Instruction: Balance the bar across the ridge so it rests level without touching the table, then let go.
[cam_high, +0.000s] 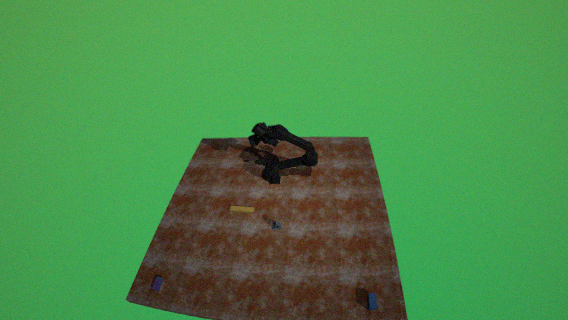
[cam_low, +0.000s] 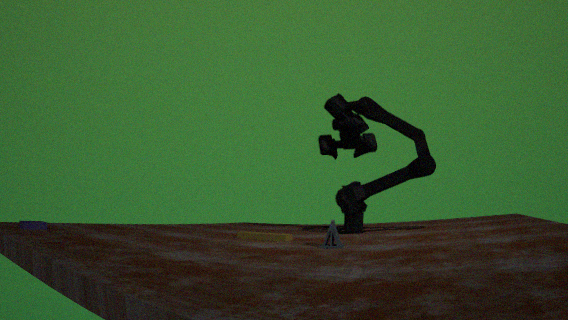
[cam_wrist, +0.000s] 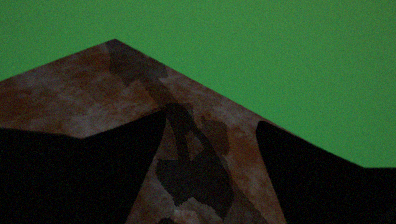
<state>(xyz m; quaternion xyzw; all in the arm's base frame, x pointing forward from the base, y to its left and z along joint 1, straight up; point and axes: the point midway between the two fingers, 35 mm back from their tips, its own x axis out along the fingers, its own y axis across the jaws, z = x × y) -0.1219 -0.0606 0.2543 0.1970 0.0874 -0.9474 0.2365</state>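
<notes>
Now: gripper tip 390 mm short of the yellow bar, 230 mm above it and 80 mm to the left of it. Round my gripper tip: blue block: 890 mm ahead, 570 mm to the left, 220 mm below; then purple block: 890 mm ahead, 430 mm to the right, 230 mm below.
</notes>
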